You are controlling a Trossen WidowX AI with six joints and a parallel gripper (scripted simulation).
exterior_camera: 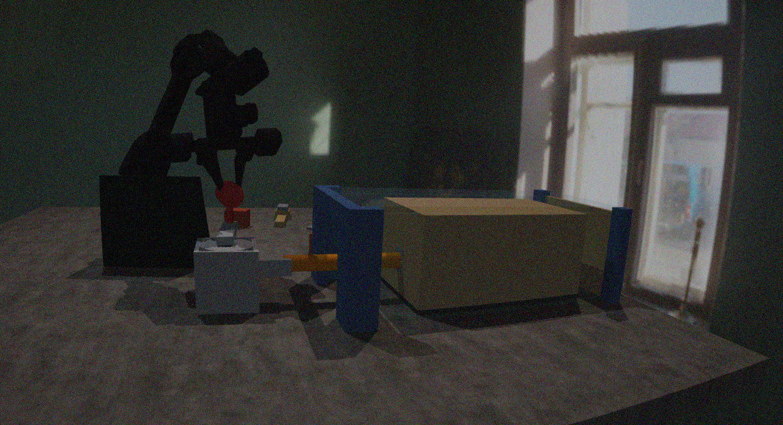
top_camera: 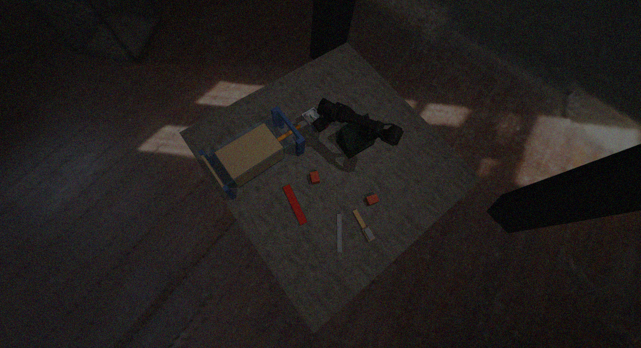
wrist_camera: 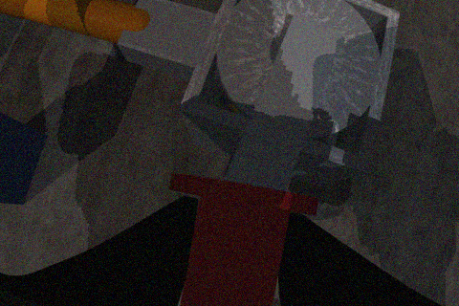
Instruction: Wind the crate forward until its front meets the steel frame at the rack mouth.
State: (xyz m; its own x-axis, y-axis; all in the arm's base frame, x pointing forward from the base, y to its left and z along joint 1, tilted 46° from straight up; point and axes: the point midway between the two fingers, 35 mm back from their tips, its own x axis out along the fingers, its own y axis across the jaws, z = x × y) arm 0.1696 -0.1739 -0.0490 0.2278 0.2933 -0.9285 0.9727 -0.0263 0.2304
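Right now the red knob is 20 mm to the left of my gripper tip and 20 mm below it. Also, from my gripper tip: crank handle 20 mm to the right, 50 mm below; then blue frame 150 mm ahead, 90 mm to the right, 50 mm below; then grey winch 20 mm behind, 90 mm to the right, 120 mm below.
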